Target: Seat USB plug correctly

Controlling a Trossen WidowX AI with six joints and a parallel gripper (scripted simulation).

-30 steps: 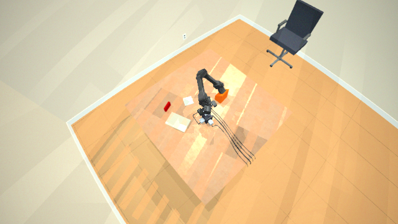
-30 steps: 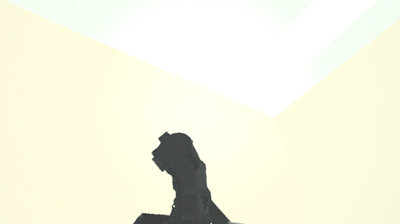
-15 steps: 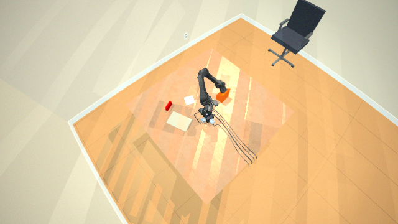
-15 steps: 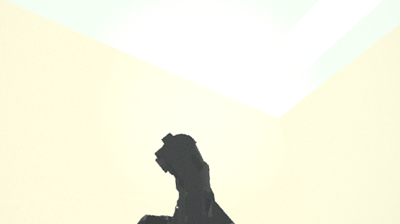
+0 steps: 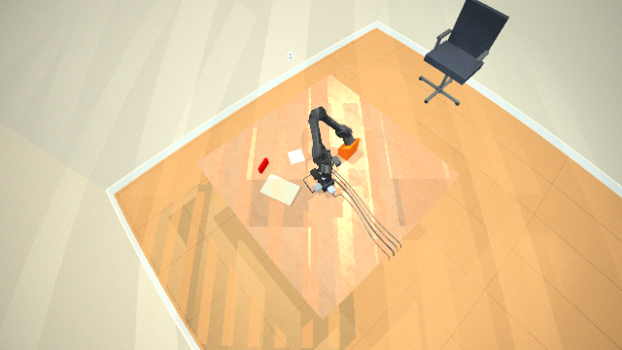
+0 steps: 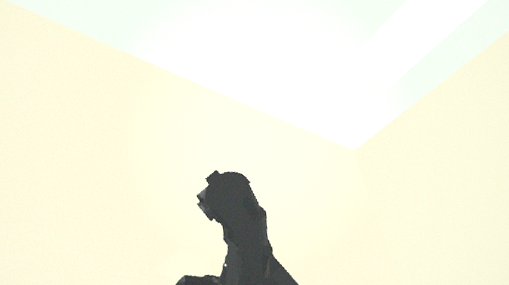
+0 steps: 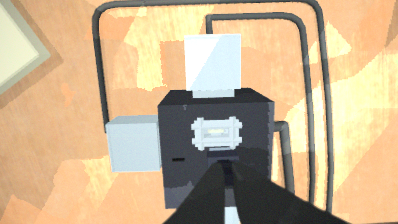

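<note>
The USB socket lies 6 cm below my gripper tip. Round my gripper tip: red block: 19 cm ahead, 37 cm to the right, 10 cm below; then USB plug: 2 cm below.
</note>
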